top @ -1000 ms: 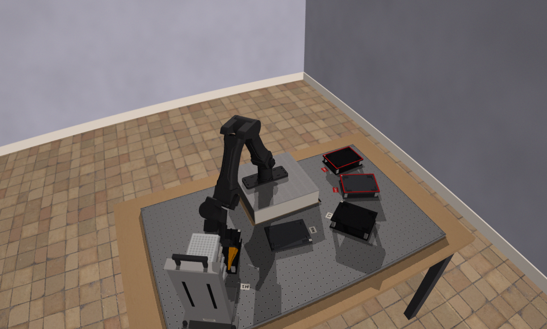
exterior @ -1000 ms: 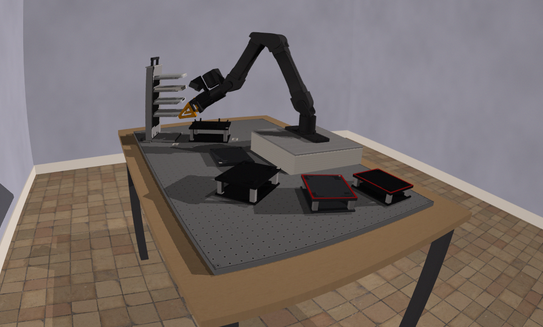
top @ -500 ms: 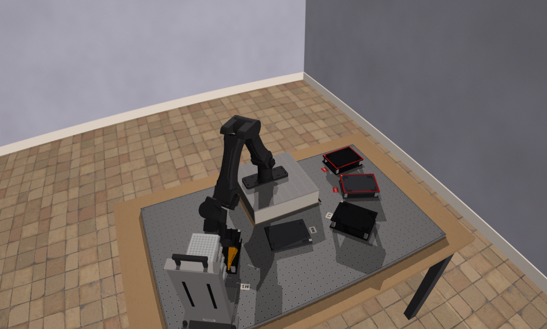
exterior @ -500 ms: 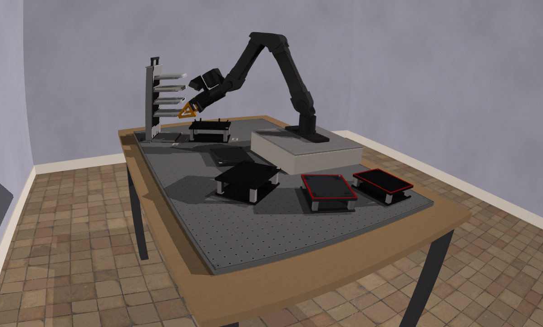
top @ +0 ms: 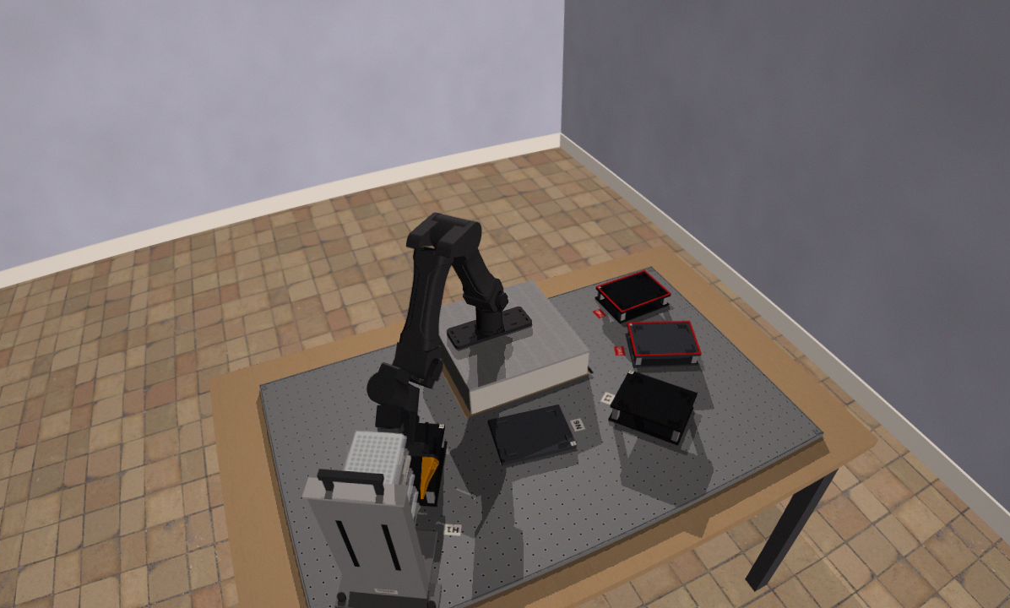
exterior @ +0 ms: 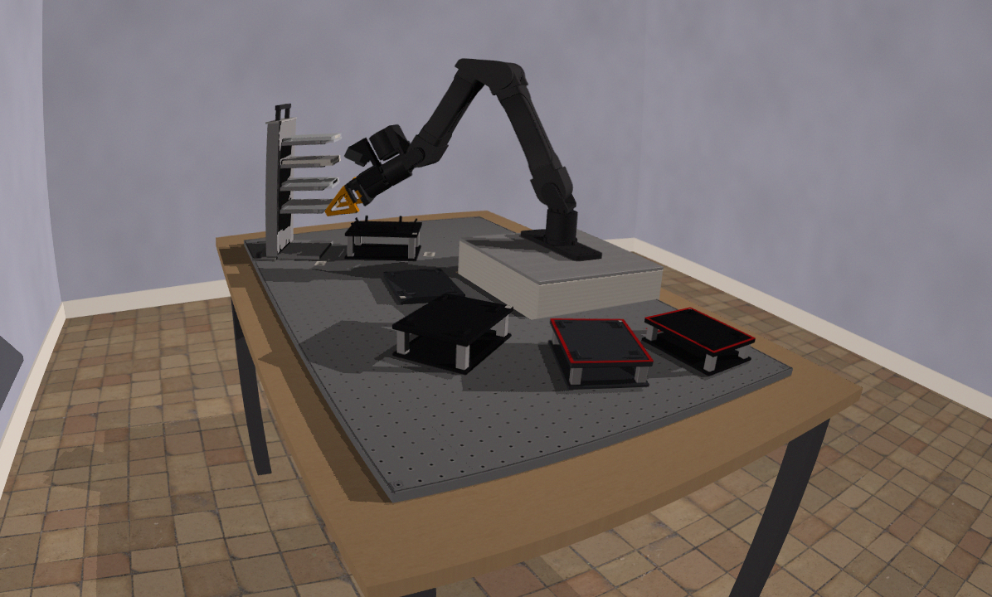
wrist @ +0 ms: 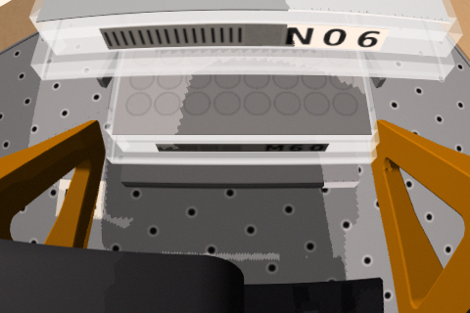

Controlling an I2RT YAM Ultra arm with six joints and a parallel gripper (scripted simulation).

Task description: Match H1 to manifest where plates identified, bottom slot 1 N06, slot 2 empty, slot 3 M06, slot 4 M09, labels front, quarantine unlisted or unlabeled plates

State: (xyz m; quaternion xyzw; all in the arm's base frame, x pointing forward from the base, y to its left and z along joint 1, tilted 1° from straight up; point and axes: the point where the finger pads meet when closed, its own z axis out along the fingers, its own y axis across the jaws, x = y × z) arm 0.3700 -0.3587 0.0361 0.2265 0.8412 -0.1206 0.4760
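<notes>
My gripper is now 11 cm past the black regrip nest RG, 6 cm to the right of it and 5 cm above it. Round my hand: flat recovery nest N6: 32 cm to the left, 10 cm below, 8 cm behind; H1 deck label: 10 cm below, 8 cm to the left, 5 cm ahead; plate hotel H1: 12 cm ahead, 7 cm to the right, 5 cm above.
</notes>
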